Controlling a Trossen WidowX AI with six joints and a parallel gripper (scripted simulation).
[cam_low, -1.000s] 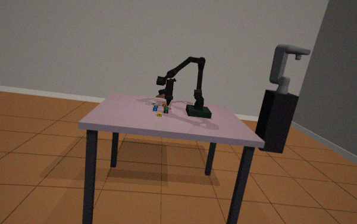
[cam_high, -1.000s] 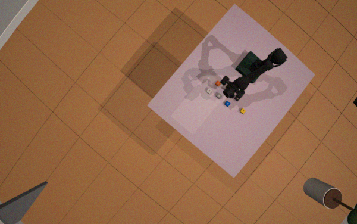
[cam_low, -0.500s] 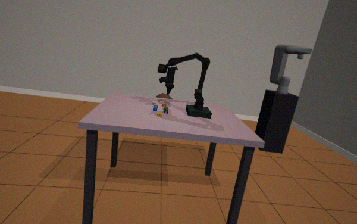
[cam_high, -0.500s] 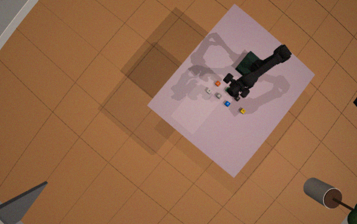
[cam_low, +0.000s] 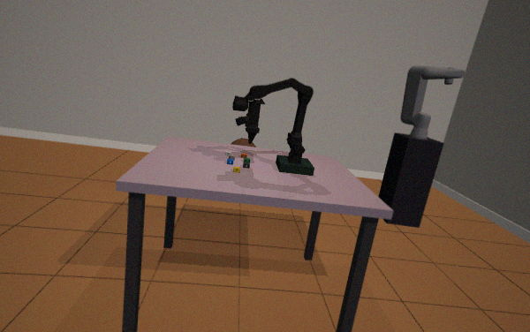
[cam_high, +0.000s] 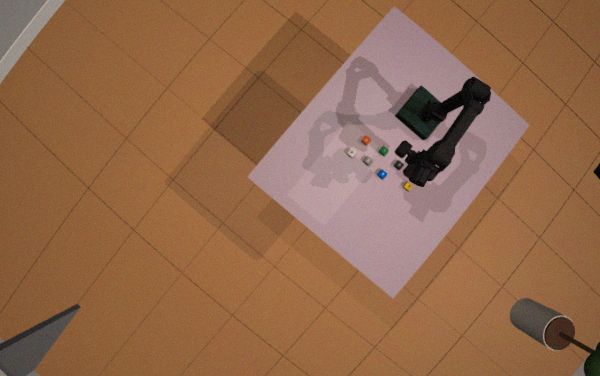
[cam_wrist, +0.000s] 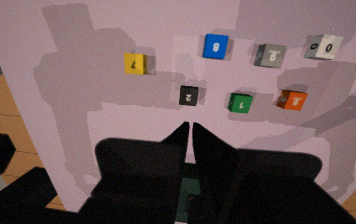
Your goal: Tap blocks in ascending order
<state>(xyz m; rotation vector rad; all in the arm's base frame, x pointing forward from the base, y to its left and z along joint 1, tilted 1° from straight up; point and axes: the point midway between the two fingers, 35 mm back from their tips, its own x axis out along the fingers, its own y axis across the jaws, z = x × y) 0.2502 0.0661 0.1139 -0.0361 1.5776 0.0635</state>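
My gripper tip is 11 cm above the dark block. Also, from my gripper tip: green block: 10 cm to the right, 11 cm below; then yellow block: 5 cm ahead, 10 cm to the left, 11 cm below; then blue block: 9 cm ahead, 3 cm to the right, 11 cm below.
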